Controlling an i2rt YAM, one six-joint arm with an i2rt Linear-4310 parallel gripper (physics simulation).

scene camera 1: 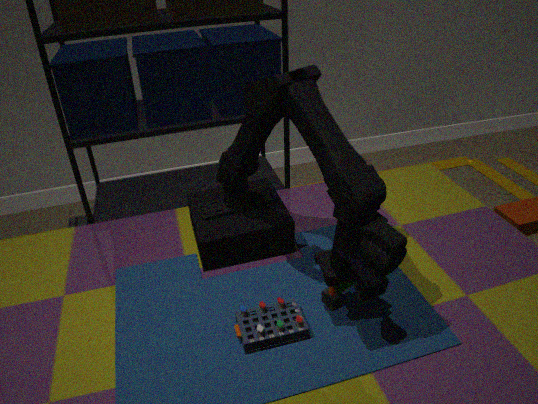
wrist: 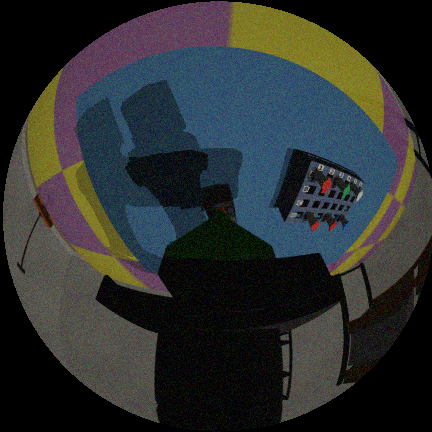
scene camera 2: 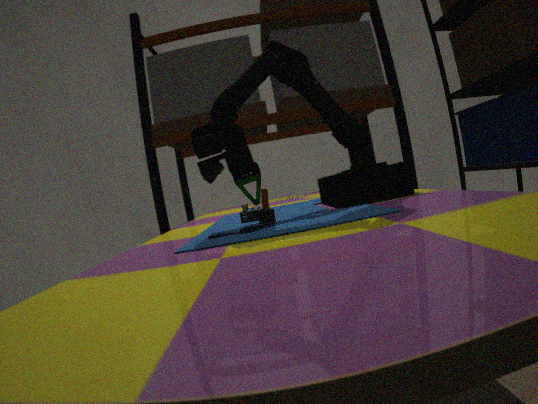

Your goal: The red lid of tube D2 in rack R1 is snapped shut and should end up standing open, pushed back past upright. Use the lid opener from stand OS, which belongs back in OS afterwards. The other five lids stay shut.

Labels:
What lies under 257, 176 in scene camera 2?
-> My gripper.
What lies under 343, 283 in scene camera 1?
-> My gripper.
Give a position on a blue mat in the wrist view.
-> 154, 133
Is my gripper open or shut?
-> Shut.

